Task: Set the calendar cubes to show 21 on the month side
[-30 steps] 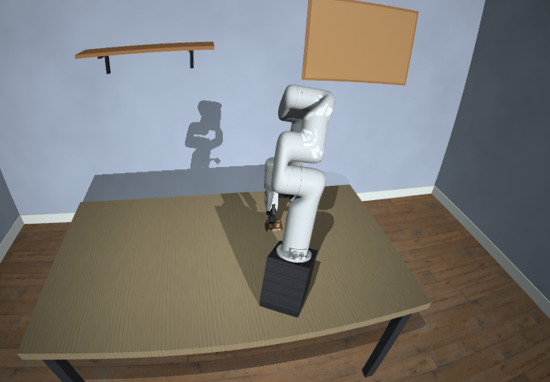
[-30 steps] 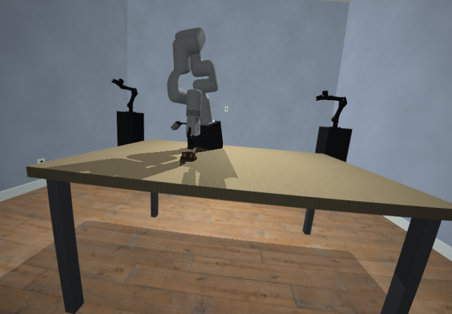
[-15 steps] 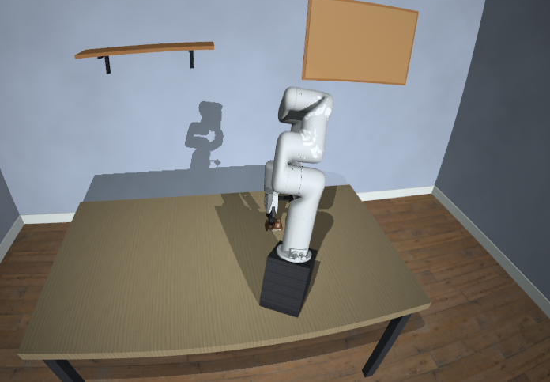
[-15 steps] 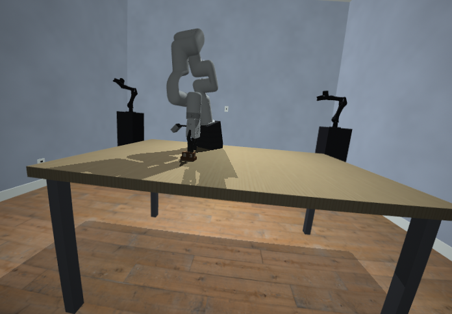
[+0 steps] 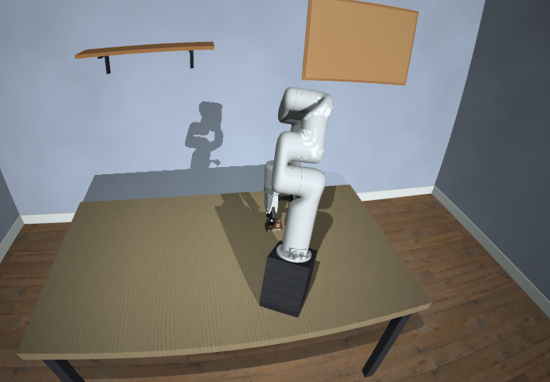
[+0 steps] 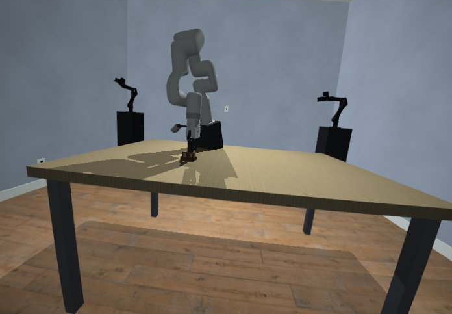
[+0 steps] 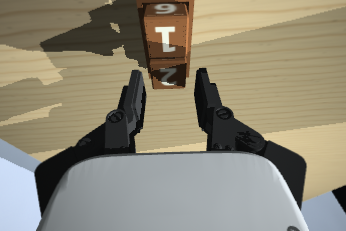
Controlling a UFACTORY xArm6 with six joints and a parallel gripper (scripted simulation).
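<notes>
The brown wooden tray lies 2 cm to the right of my hand and 6 cm below it.
</notes>
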